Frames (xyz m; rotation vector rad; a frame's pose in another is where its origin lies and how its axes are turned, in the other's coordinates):
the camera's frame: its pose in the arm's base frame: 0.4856 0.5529 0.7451 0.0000 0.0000 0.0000
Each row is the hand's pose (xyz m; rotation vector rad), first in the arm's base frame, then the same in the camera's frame.
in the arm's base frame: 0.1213 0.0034 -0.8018 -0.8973 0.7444 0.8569
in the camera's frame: -0.3643 -0.5495 -1.5469 -0.8973 0.7444 0.8569
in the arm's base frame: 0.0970 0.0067 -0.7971 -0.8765 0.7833 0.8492
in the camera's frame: -0.3886 -0.5462 -1.5422 -0.8765 0.7833 0.8492
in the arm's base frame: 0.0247 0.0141 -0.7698 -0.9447 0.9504 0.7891
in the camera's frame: -0.4609 -0.5388 -1.5149 -0.9447 0.9504 0.7891
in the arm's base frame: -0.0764 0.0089 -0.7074 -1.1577 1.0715 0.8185
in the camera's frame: -0.5620 -0.5440 -1.4525 -1.1577 1.0715 0.8185
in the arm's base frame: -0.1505 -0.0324 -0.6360 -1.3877 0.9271 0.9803
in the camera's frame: -0.6361 -0.5853 -1.3811 -1.3877 0.9271 0.9803
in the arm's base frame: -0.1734 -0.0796 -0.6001 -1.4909 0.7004 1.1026
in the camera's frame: -0.6590 -0.6325 -1.3452 -1.4909 0.7004 1.1026
